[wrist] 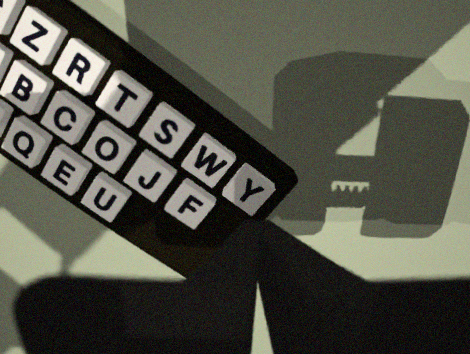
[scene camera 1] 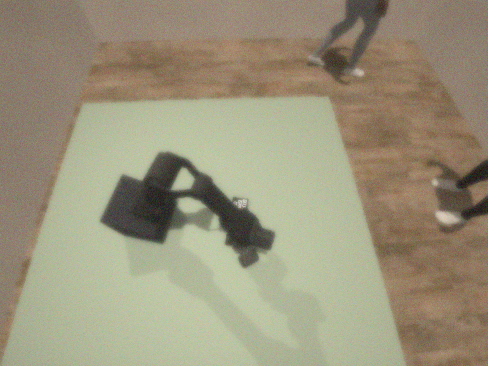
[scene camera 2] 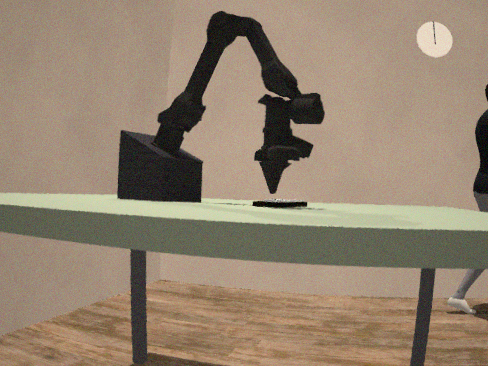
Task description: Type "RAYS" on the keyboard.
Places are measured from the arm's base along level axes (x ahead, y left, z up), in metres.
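Pixels of known places: gripper, fingertip midpoint: [wrist: 255, 232] [scene camera 2: 272, 193]; arm's base, origin of the base link: [scene camera 1: 141, 208] [scene camera 2: 164, 147].
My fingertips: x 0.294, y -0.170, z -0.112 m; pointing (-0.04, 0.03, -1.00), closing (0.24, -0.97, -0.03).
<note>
Ahead of a thing's pixels: the offset from my fingertips to its top centre.
The black keyboard {0.023 m ahead, 0.089 m left, 0.014 m down} [scene camera 1: 240, 203] [scene camera 2: 280, 204] [wrist: 282, 175] with pale letter keys lies flat on the table and runs diagonally in the wrist view. There the R key {0.036 m ahead, 0.073 m left, 0.014 m down} [wrist: 81, 67], S key {0.022 m ahead, 0.039 m left, 0.014 m down} [wrist: 166, 131] and Y key {0.008 m ahead, 0.004 m left, 0.014 m down} [wrist: 248, 190] show in its upper row, with T between R and S and W between S and Y. No readable A key shows; keys at the upper left are cut off by the frame. My gripper [scene camera 2: 272, 192] [wrist: 255, 232] is shut and empty. Its tips are above the keyboard, overlapping the edge just below Y in the wrist view. The arm hides much of the keyboard in scene camera 1.
The pale green table [scene camera 1: 320, 150] [scene camera 2: 350, 245] carries the dark arm base [scene camera 1: 135, 212] [scene camera 2: 160, 175] at the left. One person's legs [scene camera 1: 367, 40] show beyond the far edge, and another person's feet [scene camera 1: 450, 217] are to the right. The arm's shadow falls across the table.
</note>
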